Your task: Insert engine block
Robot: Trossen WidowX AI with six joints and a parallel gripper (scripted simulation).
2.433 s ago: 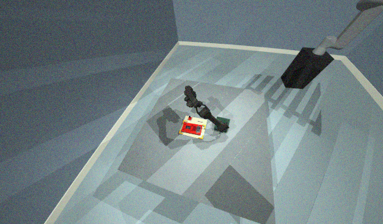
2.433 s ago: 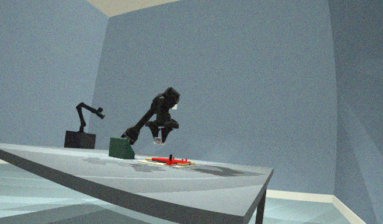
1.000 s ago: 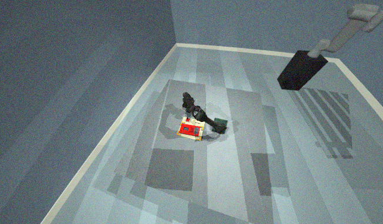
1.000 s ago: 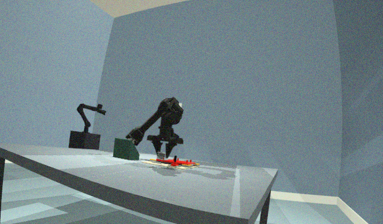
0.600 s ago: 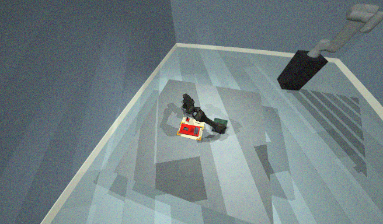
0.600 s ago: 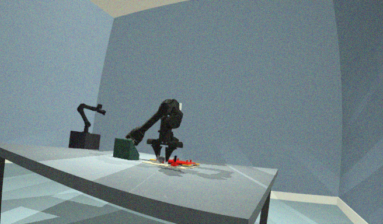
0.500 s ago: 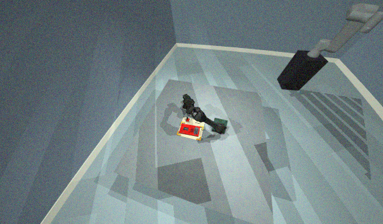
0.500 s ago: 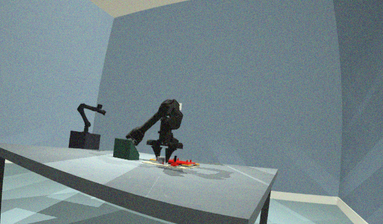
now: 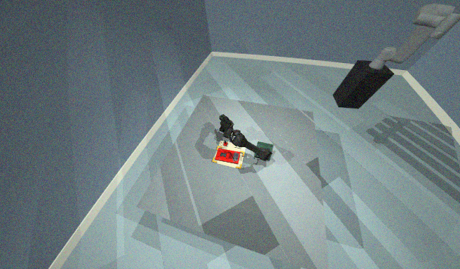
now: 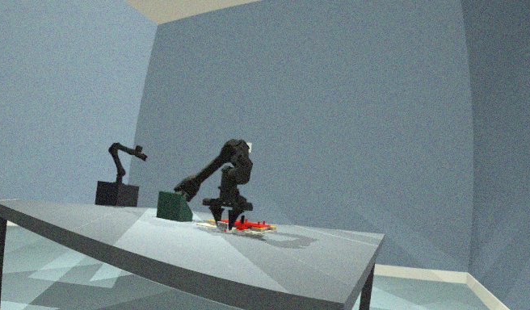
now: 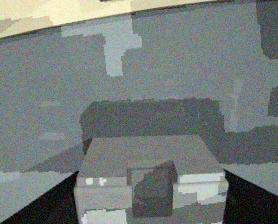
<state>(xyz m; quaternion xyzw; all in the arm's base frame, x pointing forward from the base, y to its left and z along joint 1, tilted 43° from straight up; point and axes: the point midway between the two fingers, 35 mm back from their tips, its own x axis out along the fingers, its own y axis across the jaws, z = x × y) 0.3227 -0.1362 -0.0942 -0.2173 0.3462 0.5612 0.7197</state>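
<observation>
Now: gripper tip 10 mm below the grey engine block. Round my gripper tip: small dark post (90 mm to the left, 30 mm ahead, 20 mm above).
</observation>
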